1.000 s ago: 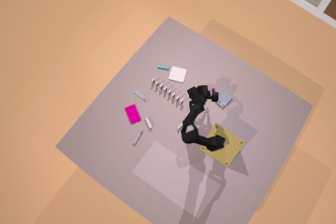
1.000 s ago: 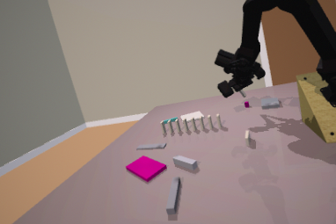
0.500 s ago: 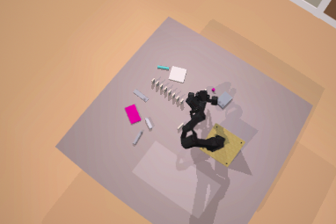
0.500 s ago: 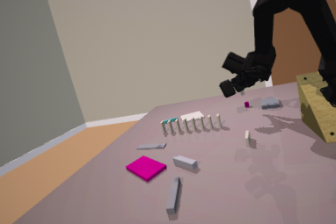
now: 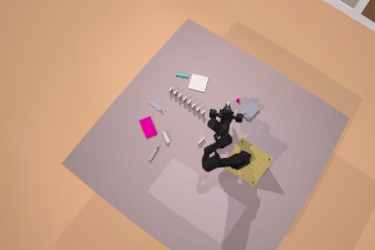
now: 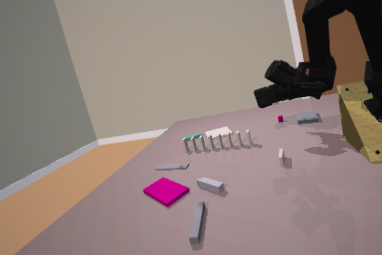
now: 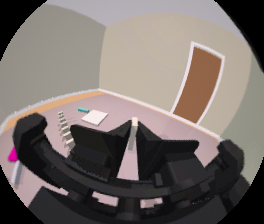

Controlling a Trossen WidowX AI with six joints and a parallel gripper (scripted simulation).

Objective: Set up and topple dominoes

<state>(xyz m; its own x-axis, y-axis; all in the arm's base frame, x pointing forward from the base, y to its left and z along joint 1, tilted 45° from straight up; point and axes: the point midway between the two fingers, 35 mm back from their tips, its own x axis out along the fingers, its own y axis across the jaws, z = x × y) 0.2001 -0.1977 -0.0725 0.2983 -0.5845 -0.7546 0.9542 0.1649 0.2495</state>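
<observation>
The small magenta cube lies 140 mm below my gripper tip, 110 mm to the right of it and 40 mm behind it. Also, from my gripper tip: teal stick: 350 mm ahead, 140 mm below, 100 mm to the right; then white square: 240 mm ahead, 140 mm below, 100 mm to the right; then magenta plate: 360 mm ahead, 300 mm to the left, 140 mm below.
</observation>
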